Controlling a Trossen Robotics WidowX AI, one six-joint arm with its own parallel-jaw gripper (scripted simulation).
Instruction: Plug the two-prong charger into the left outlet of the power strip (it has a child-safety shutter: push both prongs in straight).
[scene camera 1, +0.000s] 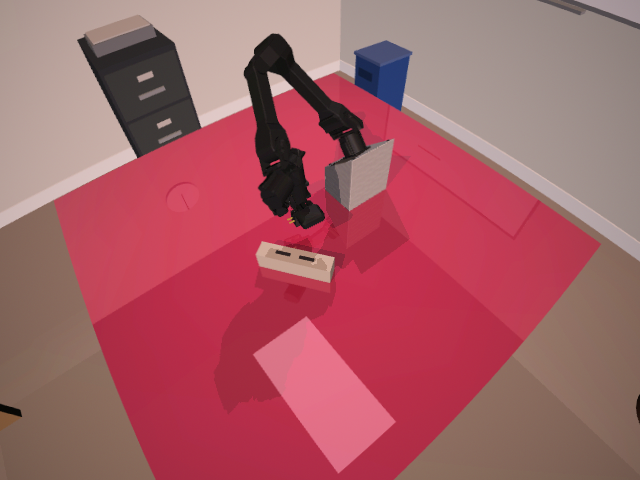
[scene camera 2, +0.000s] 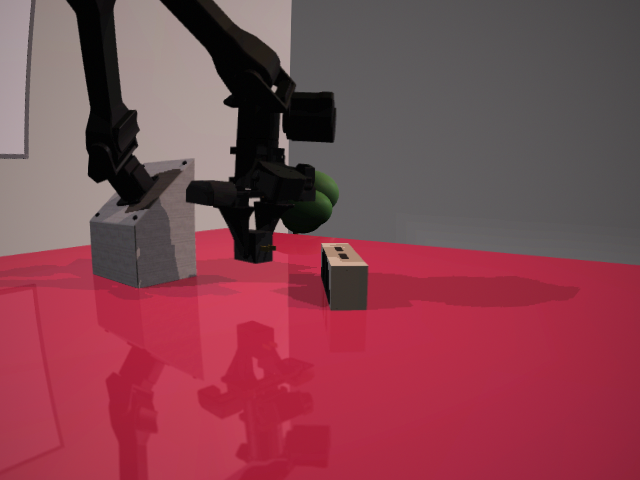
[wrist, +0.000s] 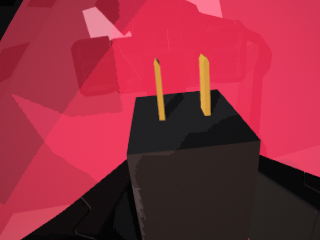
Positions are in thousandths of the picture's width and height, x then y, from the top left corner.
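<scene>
Scene camera 2 shows my gripper (scene camera 2: 395, 530) carrying a charger (scene camera 2: 407, 516). Scene camera 1 shows my gripper (scene camera 1: 471, 455). The wrist view shows both my gripper (wrist: 573, 677) and the charger (wrist: 602, 669).
</scene>
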